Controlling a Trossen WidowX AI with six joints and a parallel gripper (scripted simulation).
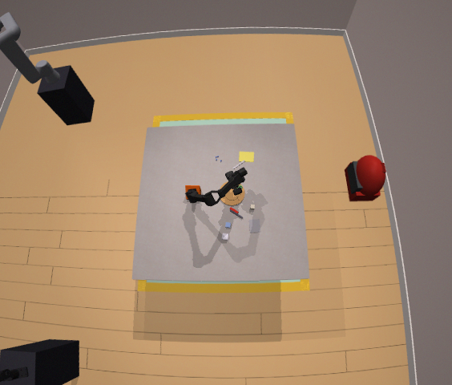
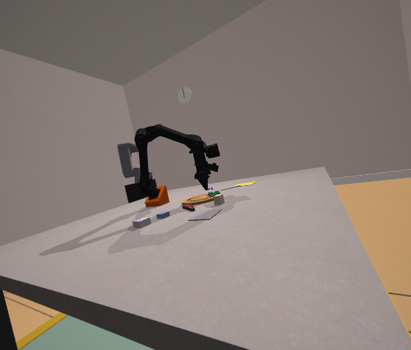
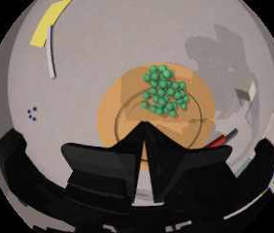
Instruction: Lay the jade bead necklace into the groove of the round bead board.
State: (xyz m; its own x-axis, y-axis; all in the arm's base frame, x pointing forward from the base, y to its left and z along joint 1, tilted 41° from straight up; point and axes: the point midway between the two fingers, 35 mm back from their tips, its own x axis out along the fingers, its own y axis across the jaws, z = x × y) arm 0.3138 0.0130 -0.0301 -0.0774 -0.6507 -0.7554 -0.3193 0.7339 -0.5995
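Now: gripper tip 40 mm to the left of the round wooden bead board, 30 mm above it and 20 mm past it. From my gripper tip the other things lie so: beige cube: 170 mm to the right, 130 mm ahead, 20 mm below; then red-handled tool: 190 mm to the right, 30 mm below; then blue block: 290 mm to the right, 70 mm behind, 30 mm below.
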